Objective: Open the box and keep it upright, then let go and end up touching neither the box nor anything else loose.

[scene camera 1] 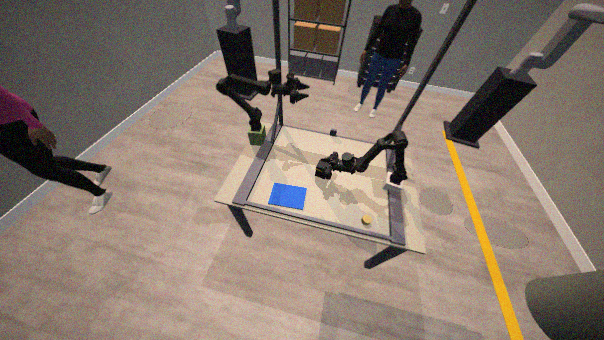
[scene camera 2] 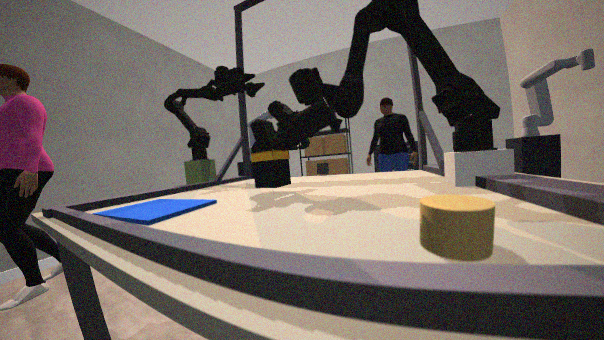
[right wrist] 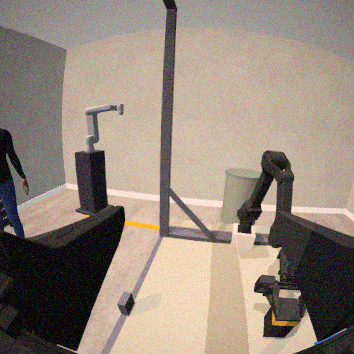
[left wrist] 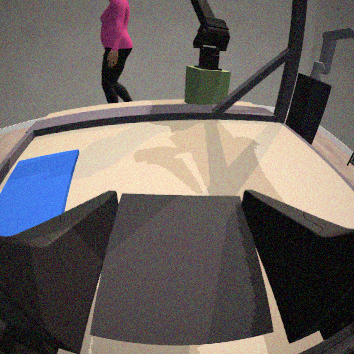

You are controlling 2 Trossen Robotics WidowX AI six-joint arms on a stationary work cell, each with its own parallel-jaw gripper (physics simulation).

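Seen in the pictures: left gripper, fingertip midpoint: (scene camera 1: pixel 318 163) (scene camera 2: pixel 261 150) (right wrist: pixel 288 316) (left wrist: pixel 181 198); right gripper, fingertip midpoint: (scene camera 1: pixel 309 91) (scene camera 2: pixel 260 79) (right wrist: pixel 203 217); left arm's base at its link origin: (scene camera 1: pixel 395 179) (scene camera 2: pixel 473 151) (right wrist: pixel 243 229); right arm's base at its link origin: (scene camera 1: pixel 256 128) (left wrist: pixel 207 67).
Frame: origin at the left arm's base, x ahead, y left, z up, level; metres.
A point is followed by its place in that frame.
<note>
A black box (scene camera 2: pixel 272 174) (left wrist: pixel 180 270) @(x 0.446, y 0.116, z 0.043 m) (right wrist: pixel 289 310) @(x 0.460, y 0.120, z 0.043 m) with a yellow-orange band stands upright on the table; its grey top is level or nearly so, and no gap shows at the band. In scene camera 1 it merges with the gripper's dark shape. My left gripper (scene camera 1: pixel 324 169) @(x 0.482, y 0.115, z 0.046 m) (scene camera 2: pixel 263 142) @(x 0.482, y 0.115, z 0.046 m) (left wrist: pixel 181 198) @(x 0.482, y 0.115, z 0.046 m) is shut on the box's upper part, one finger on each side; it hides much of that part in scene camera 2. My right gripper (scene camera 1: pixel 304 90) @(x 0.657, y -0.099, z 0.371 m) (scene camera 2: pixel 258 81) @(x 0.657, y -0.099, z 0.371 m) (right wrist: pixel 203 217) @(x 0.657, y -0.099, z 0.371 m) is open and empty, high up and away from the box.
A flat blue mat (scene camera 1: pixel 288 196) @(x 0.582, y 0.352, z -0.059 m) (scene camera 2: pixel 157 210) @(x 0.535, y 0.358, z -0.059 m) (left wrist: pixel 40 185) @(x 0.600, y 0.326, z -0.059 m) lies near the table's front left. A yellow cylinder (scene camera 1: pixel 366 219) @(x 0.116, y 0.321, z -0.033 m) (scene camera 2: pixel 457 227) @(x 0.116, y 0.340, z -0.044 m) stands at the front right. A small dark block (scene camera 1: pixel 333 132) @(x 0.489, y -0.291, z -0.028 m) (right wrist: pixel 126 303) @(x 0.504, y -0.290, z -0.017 m) is at the back edge. Dark frame rails (scene camera 1: pixel 396 220) @(x -0.051, y 0.250, z -0.047 m) border the table.
</note>
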